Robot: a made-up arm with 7 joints. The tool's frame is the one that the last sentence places.
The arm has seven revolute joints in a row. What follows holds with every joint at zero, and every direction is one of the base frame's.
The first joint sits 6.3 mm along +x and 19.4 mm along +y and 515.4 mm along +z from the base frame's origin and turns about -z.
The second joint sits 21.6 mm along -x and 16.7 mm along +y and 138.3 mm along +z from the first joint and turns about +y.
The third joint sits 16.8 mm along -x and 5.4 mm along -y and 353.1 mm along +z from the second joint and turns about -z.
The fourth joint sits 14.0 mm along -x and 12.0 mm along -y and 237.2 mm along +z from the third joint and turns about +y.
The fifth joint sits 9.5 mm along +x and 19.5 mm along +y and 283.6 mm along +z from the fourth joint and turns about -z.
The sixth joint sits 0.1 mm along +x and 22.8 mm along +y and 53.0 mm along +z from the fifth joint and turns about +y.
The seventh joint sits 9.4 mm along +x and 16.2 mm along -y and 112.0 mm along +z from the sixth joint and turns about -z.
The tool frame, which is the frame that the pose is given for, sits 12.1 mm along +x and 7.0 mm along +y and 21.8 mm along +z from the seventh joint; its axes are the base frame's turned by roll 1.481, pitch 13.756 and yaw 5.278 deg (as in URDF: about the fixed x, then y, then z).
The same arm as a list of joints. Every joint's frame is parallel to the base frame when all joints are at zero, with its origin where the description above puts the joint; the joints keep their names.
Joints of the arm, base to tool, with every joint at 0 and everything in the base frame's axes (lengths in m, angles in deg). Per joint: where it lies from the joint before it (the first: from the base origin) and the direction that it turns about. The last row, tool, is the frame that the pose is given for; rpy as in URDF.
joint 1: axis -z origin 0.0063 0.0194 0.5154
joint 2: axis +y origin -0.0216 0.0167 0.1383
joint 3: axis -z origin -0.0168 -0.0054 0.3531
joint 4: axis +y origin -0.014 -0.012 0.2372
joint 5: axis -z origin 0.0095 0.0195 0.2836
joint 6: axis +y origin 0.0001 0.0228 0.053
joint 7: axis -z origin 0.0094 -0.0162 0.112
tool: origin 0.0121 0.007 0.0218 rpy 1.48 13.76 5.28

